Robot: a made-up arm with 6 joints.
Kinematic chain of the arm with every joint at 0, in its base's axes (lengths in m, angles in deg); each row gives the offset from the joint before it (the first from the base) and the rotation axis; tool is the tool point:
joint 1: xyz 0 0 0.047 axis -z
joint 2: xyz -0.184 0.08 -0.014 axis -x
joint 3: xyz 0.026 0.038 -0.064 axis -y
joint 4: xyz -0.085 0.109 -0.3 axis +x
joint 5: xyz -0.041 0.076 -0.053 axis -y
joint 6: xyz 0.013 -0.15 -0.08 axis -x
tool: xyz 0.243 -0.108 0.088
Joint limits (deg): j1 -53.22..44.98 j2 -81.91..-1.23 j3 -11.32..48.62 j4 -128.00..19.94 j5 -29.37..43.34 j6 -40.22..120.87
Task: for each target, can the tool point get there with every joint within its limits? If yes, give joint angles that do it. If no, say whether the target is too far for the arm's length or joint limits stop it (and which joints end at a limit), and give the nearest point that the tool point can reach.
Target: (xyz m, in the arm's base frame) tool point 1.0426 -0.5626 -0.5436
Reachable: no: too far | nearest point 0.4171 -0.0576 -0.3545 | short by 0.826 m
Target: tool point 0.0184 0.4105 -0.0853
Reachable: yes | joints 3.16 -9.98 29.71 -111.35 33.84 2.99
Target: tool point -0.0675 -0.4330 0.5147
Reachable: no: joint limits stop it (at a limit: joint 1, joint 2, joint 3, joint 4, joint 6) | nearest point -0.1230 -0.0100 0.1569 | short by 0.557 m
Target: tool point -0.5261 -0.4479 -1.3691
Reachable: no: too far | nearest point -0.2340 -0.1021 -0.6377 | short by 0.860 m
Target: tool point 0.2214 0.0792 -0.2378
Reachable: yes | joints 36.48 -7.29 31.86 -90.84 -3.10 105.54
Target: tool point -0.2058 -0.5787 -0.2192
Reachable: no: joint limits stop it (at a limit: joint 2, joint 3, joint 5, joint 6) | nearest point -0.0607 -0.1707 -0.3099 | short by 0.442 m
